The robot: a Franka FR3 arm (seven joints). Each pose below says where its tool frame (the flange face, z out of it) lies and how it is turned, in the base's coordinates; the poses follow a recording.
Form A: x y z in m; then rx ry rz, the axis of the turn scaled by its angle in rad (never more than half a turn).
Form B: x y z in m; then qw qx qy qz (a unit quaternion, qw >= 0). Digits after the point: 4 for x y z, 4 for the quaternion.
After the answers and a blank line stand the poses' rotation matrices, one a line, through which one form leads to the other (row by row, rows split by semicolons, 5 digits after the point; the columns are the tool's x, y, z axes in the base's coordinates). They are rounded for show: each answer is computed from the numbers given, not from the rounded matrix.
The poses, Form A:
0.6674 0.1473 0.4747 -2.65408 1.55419 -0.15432
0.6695 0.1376 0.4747 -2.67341 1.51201 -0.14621
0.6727 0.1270 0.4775 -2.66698 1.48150 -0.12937
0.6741 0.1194 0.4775 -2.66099 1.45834 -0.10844
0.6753 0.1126 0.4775 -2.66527 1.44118 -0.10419
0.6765 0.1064 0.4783 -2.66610 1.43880 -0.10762
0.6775 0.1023 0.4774 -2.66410 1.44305 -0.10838
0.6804 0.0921 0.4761 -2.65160 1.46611 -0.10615
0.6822 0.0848 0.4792 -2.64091 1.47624 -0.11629
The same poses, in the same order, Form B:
0.6674 0.1473 0.4747 0.0310 -0.8614 0.5044 -0.0501
0.6695 0.1376 0.4747 0.0334 -0.8690 0.4915 -0.0475
0.6727 0.1270 0.4775 0.0440 -0.8725 0.4847 -0.0423
0.6741 0.1194 0.4775 0.0526 -0.8752 0.4796 -0.0357
0.6753 0.1126 0.4775 0.0549 -0.8778 0.4746 -0.0343
0.6765 0.1064 0.4783 0.0550 -0.8781 0.4739 -0.0354
0.6775 0.1023 0.4774 0.0549 -0.8774 0.4753 -0.0357
0.6804 0.0921 0.4761 0.0549 -0.8733 0.4829 -0.0350
0.6822 0.0848 0.4792 0.0569 -0.8708 0.4868 -0.0383

0.48606 -0.86598 0.11760; -0.87219 -0.48915 0.00293; 0.05499 -0.10399 -0.99306
0.51241 -0.85095 0.11539; -0.85729 -0.51470 0.01128; 0.04980 -0.10470 -0.99326
0.52655 -0.84212 0.11651; -0.84957 -0.52626 0.03574; 0.03122 -0.11780 -0.99255
0.53737 -0.83576 0.11288; -0.84326 -0.53438 0.05786; 0.01197 -0.12628 -0.99192
0.54707 -0.82951 0.11235; -0.83705 -0.54340 0.06379; 0.00813 -0.12894 -0.99162
0.54832 -0.82840 0.11442; -0.83621 -0.54478 0.06306; 0.01009 -0.13025 -0.99143
0.54571 -0.83007 0.11481; -0.83791 -0.54223 0.06239; 0.01046 -0.13025 -0.99143
0.53127 -0.83949 0.11405; -0.84717 -0.52769 0.06208; 0.00807 -0.12960 -0.99153
0.52315 -0.84344 0.12218; -0.85217 -0.51961 0.06176; 0.01139 -0.13642 -0.99059

